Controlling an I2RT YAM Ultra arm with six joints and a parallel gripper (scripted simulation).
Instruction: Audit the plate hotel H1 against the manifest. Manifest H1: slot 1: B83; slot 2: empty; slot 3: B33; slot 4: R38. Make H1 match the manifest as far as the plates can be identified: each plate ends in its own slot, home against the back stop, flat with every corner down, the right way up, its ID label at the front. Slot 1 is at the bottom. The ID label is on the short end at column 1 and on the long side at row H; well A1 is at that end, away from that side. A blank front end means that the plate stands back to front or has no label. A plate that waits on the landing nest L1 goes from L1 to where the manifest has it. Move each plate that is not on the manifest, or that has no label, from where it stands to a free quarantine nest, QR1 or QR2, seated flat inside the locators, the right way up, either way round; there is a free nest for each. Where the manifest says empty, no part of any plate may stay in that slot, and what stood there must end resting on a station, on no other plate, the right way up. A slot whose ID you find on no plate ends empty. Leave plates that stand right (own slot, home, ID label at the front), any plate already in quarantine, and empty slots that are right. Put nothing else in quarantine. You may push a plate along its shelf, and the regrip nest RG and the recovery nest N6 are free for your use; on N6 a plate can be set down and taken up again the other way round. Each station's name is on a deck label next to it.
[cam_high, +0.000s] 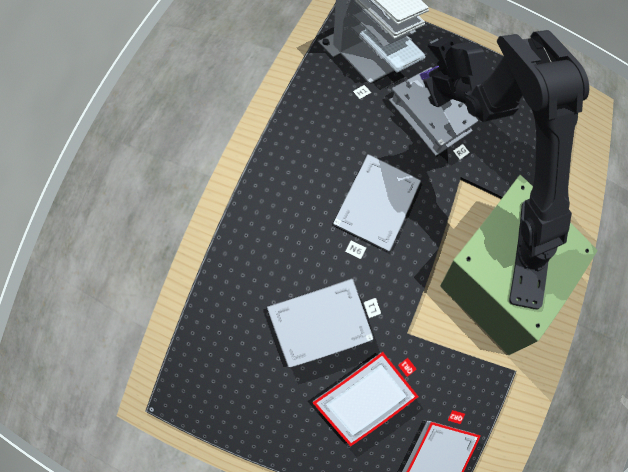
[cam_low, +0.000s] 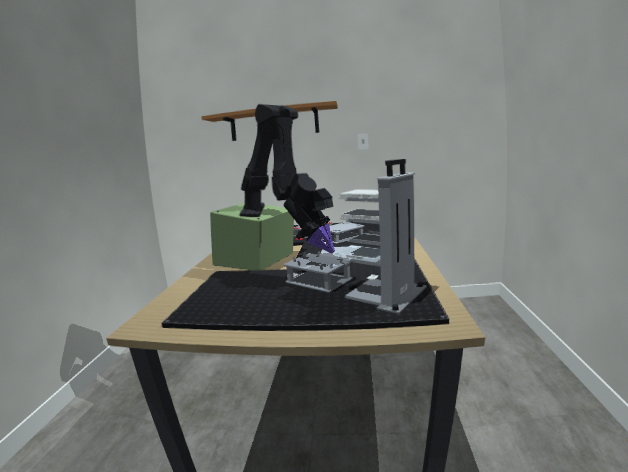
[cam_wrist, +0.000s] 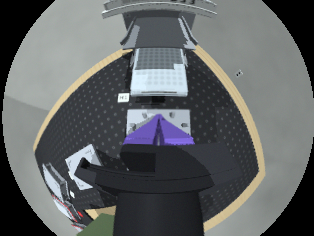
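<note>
The regrip nest RG is 5 cm below my hand, 4 cm behind it and 3 cm to the left of it. The rest, counted from my hand: plate hotel H1: 16 cm ahead, 14 cm to the right, 5 cm above; then landing nest L1: 53 cm to the left, 9 cm ahead, 6 cm below; then recovery nest N6: 27 cm to the left, 10 cm below, 4 cm ahead.
</note>
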